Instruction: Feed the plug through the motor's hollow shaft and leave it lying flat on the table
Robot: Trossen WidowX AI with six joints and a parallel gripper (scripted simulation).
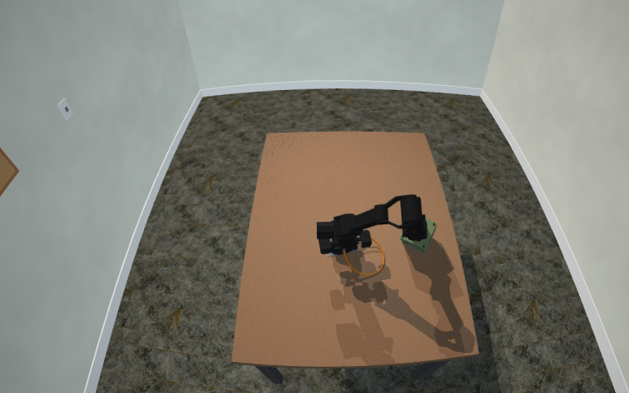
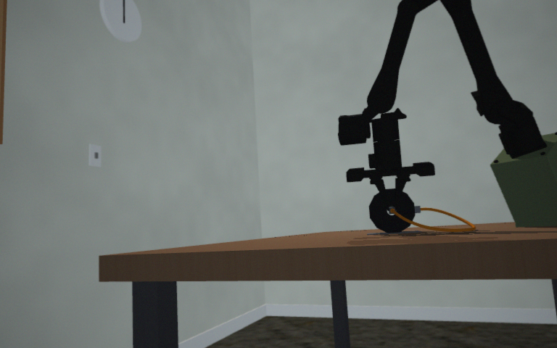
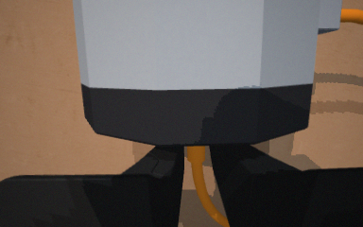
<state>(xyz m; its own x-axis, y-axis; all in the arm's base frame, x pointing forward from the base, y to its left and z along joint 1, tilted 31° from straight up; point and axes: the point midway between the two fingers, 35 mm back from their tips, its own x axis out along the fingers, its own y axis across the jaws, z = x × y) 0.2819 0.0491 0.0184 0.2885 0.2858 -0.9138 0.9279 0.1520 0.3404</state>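
Right now the orange cable is 4 cm below my hand. Also, from my hand: plug 3 cm below, 2 cm to the right, 1 cm ahead; grey stub 8 cm to the right, 4 cm behind, 3 cm below.
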